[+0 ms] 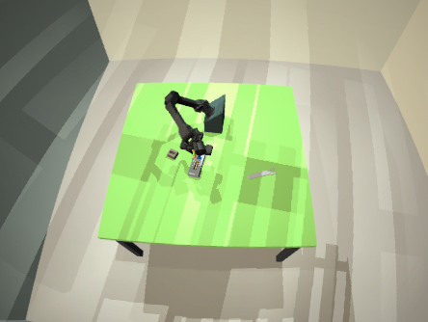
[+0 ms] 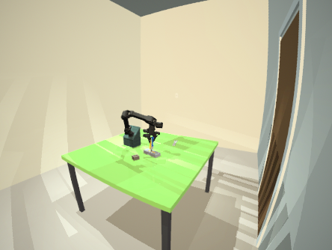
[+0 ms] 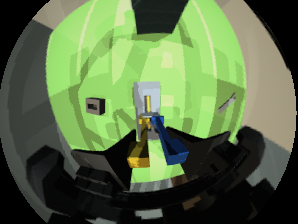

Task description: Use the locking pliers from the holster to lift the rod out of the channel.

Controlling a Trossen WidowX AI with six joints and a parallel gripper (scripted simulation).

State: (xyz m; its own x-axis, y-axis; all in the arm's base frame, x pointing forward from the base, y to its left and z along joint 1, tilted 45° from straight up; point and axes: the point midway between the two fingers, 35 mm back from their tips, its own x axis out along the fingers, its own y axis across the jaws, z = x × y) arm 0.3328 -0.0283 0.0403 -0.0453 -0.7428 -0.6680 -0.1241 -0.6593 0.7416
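The orange rod is 90 mm below my gripper tip. Round my gripper tip: yellow handle 10 mm to the right; brown holster 60 mm behind, 170 mm to the right, 110 mm below; grey channel block 110 mm below.
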